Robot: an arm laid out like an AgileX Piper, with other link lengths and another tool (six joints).
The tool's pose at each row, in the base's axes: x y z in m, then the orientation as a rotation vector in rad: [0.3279, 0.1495, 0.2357, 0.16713, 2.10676, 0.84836]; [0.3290, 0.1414, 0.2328, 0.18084, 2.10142, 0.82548]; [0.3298, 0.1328, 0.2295, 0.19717, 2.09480, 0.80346]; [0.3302, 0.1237, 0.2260, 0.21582, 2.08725, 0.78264]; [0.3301, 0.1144, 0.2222, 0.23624, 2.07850, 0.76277]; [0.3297, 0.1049, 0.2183, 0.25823, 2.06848, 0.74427]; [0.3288, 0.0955, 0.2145, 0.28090, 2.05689, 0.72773]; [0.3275, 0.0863, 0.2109, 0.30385, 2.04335, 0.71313]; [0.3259, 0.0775, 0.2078, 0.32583, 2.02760, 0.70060]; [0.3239, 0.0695, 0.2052, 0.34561, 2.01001, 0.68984]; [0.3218, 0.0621, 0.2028, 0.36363, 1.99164, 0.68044]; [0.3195, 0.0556, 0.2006, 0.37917, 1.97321, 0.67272]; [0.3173, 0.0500, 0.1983, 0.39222, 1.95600, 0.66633]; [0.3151, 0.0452, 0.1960, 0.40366, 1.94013, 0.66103]
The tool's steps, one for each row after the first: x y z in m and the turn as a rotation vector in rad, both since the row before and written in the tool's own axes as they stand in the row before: [-0.0020, -0.0082, -0.0021, 0.01791, -0.01430, -0.00122]; [-0.0018, -0.0088, -0.0022, 0.01796, -0.01564, 0.00083]; [-0.0016, -0.0093, -0.0025, 0.01782, -0.01647, 0.00291]; [-0.0013, -0.0096, -0.0027, 0.01758, -0.01748, 0.00449]; [-0.0012, -0.0098, -0.0028, 0.01698, -0.01838, 0.00614]; [-0.0010, -0.0097, -0.0030, 0.01559, -0.01921, 0.00742]; [-0.0010, -0.0094, -0.0031, 0.01394, -0.02034, 0.00840]; [-0.0011, -0.0088, -0.0033, 0.01164, -0.02148, 0.00857]; [-0.0010, -0.0079, -0.0034, 0.00916, -0.02222, 0.00781]; [-0.0009, -0.0073, -0.0033, 0.00742, -0.02220, 0.00726]; [-0.0007, -0.0065, -0.0032, 0.00538, -0.02135, 0.00640]; [-0.0003, -0.0058, -0.0028, 0.00395, -0.01945, 0.00542]; [0.0001, -0.0052, -0.0025, 0.00306, -0.01765, 0.00494]
